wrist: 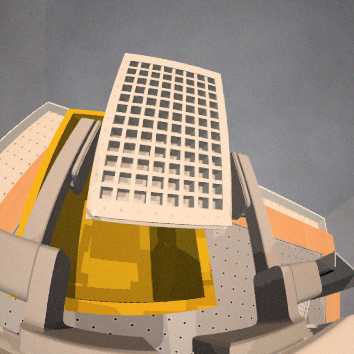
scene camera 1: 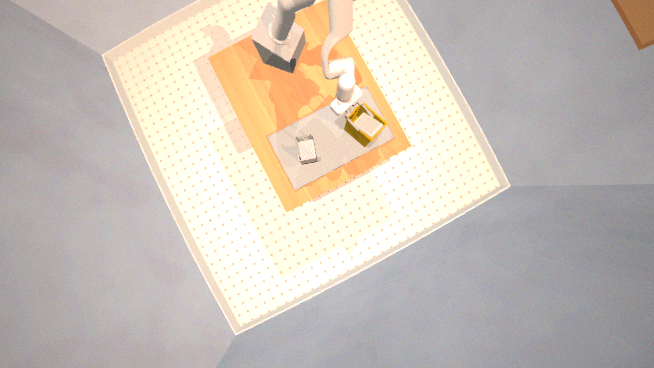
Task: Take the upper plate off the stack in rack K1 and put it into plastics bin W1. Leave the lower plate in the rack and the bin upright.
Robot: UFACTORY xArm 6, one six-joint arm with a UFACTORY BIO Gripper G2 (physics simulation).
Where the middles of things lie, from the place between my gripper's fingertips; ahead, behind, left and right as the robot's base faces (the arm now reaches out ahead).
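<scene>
The yellow plastics bin W1 (wrist: 115, 268) is 13 cm below my hand, and from that same hand it is also 2 cm to the left and 2 cm behind.
</scene>
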